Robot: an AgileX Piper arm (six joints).
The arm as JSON. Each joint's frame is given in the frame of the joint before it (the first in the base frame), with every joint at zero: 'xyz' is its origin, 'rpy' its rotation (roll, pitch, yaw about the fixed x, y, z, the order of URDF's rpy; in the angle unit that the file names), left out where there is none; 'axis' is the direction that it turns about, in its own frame. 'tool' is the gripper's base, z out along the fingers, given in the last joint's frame.
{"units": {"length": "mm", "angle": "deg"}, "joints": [
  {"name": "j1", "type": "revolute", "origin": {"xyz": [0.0, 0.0, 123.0], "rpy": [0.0, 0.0, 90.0]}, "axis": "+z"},
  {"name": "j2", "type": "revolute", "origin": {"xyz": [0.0, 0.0, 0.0], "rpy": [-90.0, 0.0, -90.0]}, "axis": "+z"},
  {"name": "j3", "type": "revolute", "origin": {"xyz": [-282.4, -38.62, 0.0]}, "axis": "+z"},
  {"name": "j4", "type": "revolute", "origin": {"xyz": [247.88, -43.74, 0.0], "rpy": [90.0, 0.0, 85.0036]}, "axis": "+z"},
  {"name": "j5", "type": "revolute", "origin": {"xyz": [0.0, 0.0, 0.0], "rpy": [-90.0, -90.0, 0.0]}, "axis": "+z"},
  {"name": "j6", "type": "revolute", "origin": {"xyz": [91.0, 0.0, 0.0], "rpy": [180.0, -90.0, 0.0]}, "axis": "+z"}
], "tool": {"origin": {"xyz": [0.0, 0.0, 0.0], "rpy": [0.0, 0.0, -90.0]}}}
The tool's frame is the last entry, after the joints.
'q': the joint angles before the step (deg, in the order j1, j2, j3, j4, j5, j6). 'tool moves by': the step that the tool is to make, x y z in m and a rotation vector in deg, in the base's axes. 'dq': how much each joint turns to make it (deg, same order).
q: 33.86 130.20 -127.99 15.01 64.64 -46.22
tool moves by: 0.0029 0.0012 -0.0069 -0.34 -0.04 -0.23
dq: 0.00 0.83 -0.01 -0.33 -0.70 0.04
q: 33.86 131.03 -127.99 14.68 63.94 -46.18
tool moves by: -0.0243 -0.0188 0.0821 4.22 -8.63 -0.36
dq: -0.01 -9.66 0.09 -1.43 0.00 0.22
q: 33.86 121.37 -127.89 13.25 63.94 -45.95
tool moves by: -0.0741 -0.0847 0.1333 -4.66 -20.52 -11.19
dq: 0.08 -21.60 4.60 -20.75 2.13 5.99
